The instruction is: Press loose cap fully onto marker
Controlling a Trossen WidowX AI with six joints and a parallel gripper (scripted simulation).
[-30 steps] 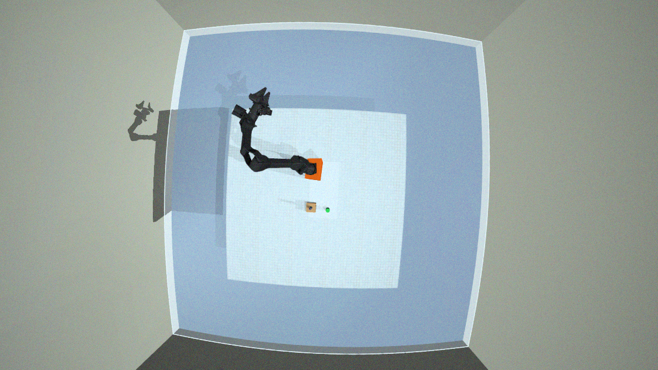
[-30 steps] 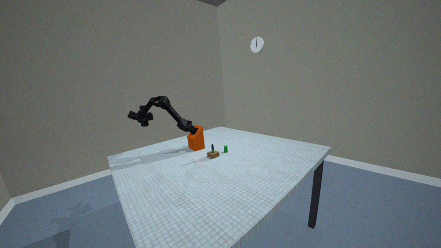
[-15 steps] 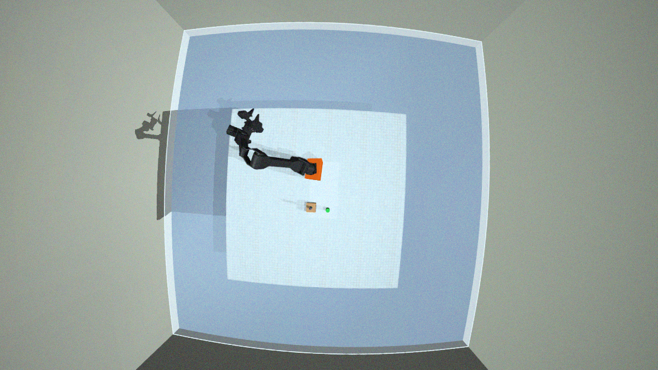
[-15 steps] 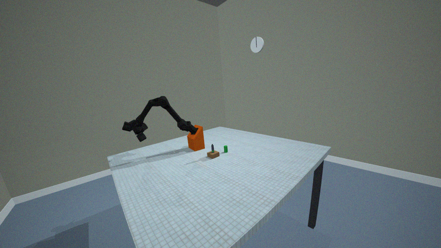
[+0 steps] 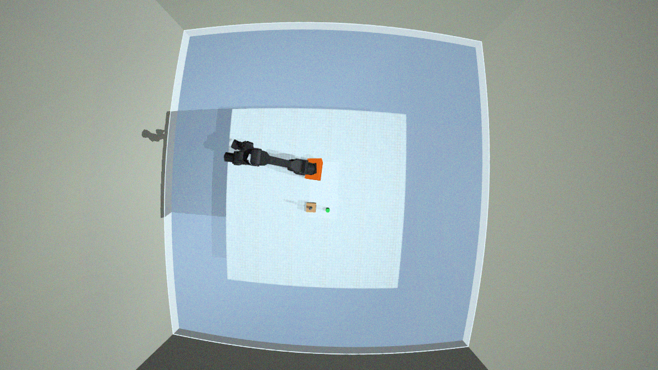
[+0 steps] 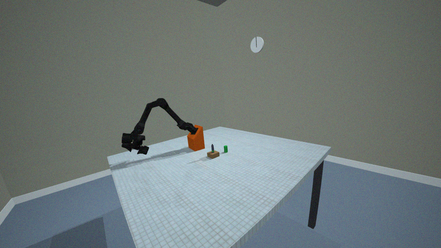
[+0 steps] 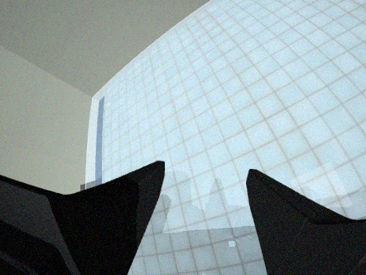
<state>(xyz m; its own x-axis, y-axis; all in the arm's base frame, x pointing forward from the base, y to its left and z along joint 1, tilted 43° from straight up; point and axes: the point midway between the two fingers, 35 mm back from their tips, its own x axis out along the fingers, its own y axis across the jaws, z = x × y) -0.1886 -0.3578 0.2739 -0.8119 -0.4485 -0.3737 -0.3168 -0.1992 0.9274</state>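
My gripper tip is 530 mm to the right of the green cap, 480 mm short of it and 30 mm above it. Also, from my gripper tip: holder block: 460 mm ahead, 420 mm to the left, 40 mm below.
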